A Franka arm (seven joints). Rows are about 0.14 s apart.
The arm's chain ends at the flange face. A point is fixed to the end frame.
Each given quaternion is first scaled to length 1.
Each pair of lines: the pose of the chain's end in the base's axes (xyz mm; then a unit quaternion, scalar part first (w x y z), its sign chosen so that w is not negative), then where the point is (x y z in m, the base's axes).
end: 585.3, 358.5, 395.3, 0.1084, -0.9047, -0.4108, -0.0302
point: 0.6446 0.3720 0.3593
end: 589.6, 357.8, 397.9, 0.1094, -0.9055, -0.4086, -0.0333
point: 0.6491 0.3712 0.3623
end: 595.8, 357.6, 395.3, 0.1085, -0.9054, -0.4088, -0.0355
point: 0.6555 0.3710 0.3599
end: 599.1, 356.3, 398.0, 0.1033, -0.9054, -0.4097, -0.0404
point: 0.6593 0.3695 0.3634
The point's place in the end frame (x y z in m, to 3 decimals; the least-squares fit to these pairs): 0.044 0.042 0.036
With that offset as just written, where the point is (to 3 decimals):
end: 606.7, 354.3, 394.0, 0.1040, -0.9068, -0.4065, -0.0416
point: 0.667 0.367 0.359
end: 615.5, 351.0, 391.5, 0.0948, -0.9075, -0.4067, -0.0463
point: 0.676 0.363 0.358
